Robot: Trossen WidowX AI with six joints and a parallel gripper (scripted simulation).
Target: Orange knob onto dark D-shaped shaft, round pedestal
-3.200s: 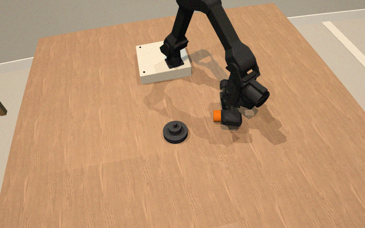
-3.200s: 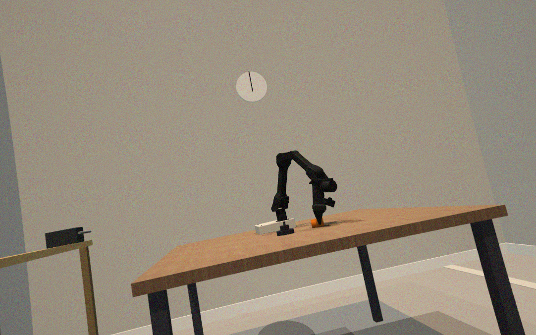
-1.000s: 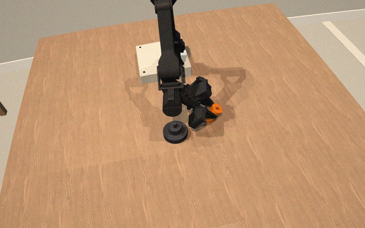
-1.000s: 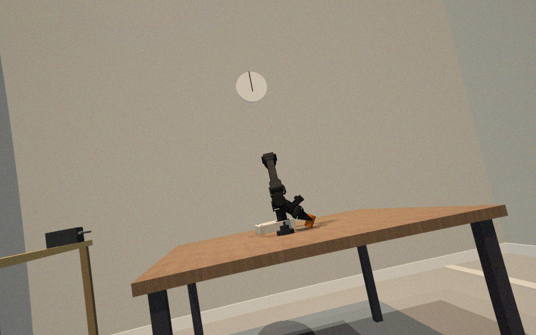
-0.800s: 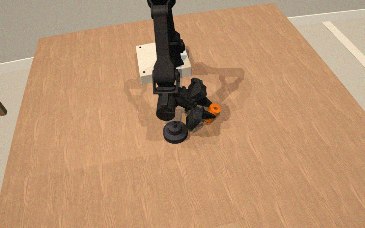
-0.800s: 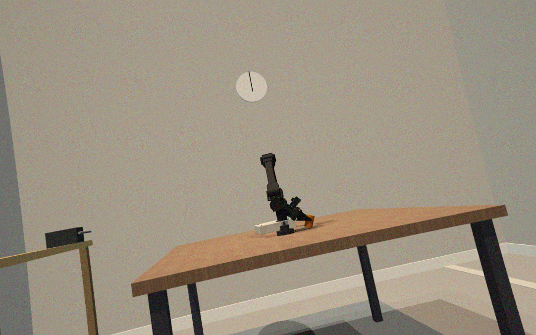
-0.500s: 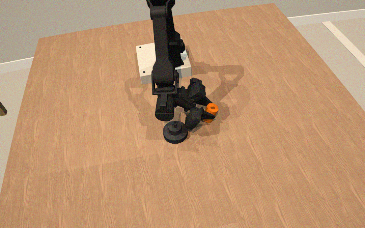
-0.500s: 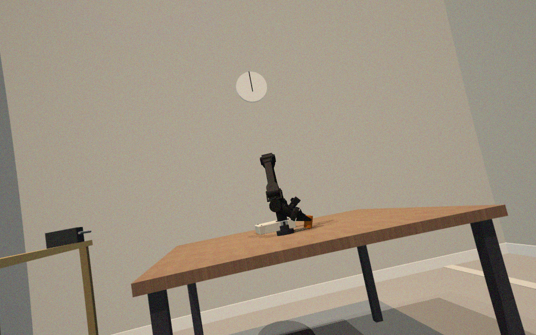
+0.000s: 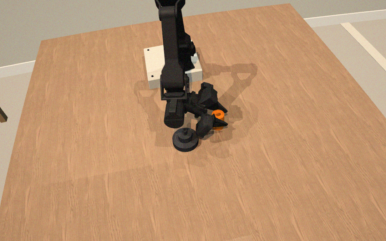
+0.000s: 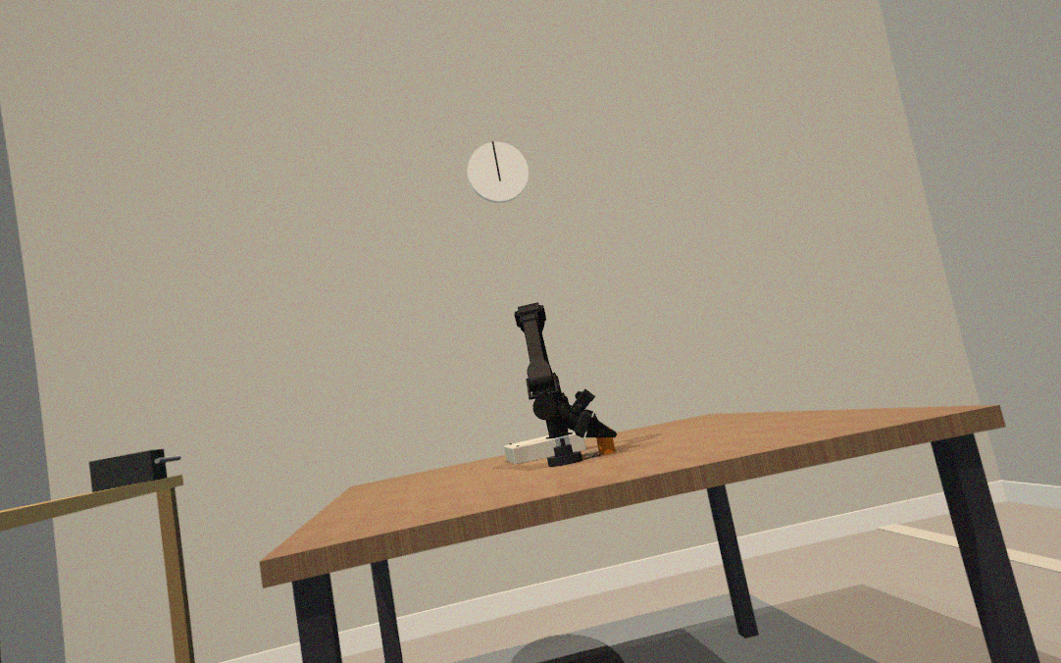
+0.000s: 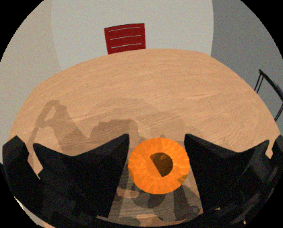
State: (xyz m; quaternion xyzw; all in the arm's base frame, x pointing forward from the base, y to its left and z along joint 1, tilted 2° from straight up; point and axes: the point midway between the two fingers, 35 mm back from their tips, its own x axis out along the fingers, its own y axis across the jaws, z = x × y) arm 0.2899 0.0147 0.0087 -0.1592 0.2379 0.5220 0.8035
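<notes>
Now: gripper tip 1 cm past the orange knob, 3 cm to the left of it and 1 cm above it. From my gripper tip the other things lie so: dark round pedestal 1 cm ahead, 15 cm to the right, 1 cm below.
</notes>
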